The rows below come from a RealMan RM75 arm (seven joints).
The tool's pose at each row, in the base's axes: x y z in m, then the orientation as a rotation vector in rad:
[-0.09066, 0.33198, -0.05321, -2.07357, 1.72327, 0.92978]
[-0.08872, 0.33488, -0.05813, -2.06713, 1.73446, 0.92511]
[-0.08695, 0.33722, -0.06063, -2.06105, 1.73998, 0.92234]
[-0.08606, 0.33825, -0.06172, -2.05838, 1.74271, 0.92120]
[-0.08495, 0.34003, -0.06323, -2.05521, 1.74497, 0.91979]
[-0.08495, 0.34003, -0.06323, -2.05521, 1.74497, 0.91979]
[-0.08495, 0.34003, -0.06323, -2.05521, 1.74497, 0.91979]
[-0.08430, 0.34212, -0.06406, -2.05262, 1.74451, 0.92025]
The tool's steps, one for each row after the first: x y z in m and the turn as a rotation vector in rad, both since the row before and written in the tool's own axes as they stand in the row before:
[0.00106, -0.00343, 0.00485, 0.00470, 0.00233, 0.00796]
[-0.00010, -0.00269, 0.00276, 0.00426, -0.00048, 0.00445]
[-0.00005, -0.00128, 0.00118, 0.00176, -0.00010, 0.00218]
[-0.00035, -0.00174, 0.00188, 0.00230, -0.00052, 0.00192]
[0.00000, 0.00000, 0.00000, 0.00000, 0.00000, 0.00000]
[0.00000, 0.00000, 0.00000, 0.00000, 0.00000, 0.00000]
[-0.00105, -0.00124, 0.00169, 0.00126, -0.00195, 0.00033]

